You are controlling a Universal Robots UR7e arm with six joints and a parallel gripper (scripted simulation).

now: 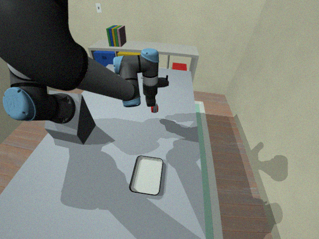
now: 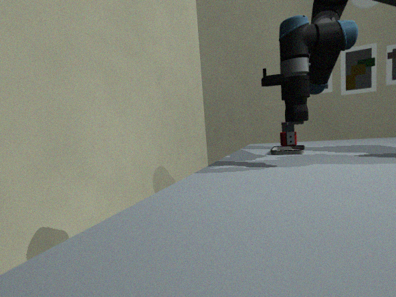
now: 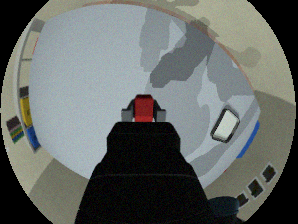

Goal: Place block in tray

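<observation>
My hand is 360 mm to the left of the white tray, 70 mm above it and 60 mm short of it. Also, from my hand: red block (right at my hand).
</observation>
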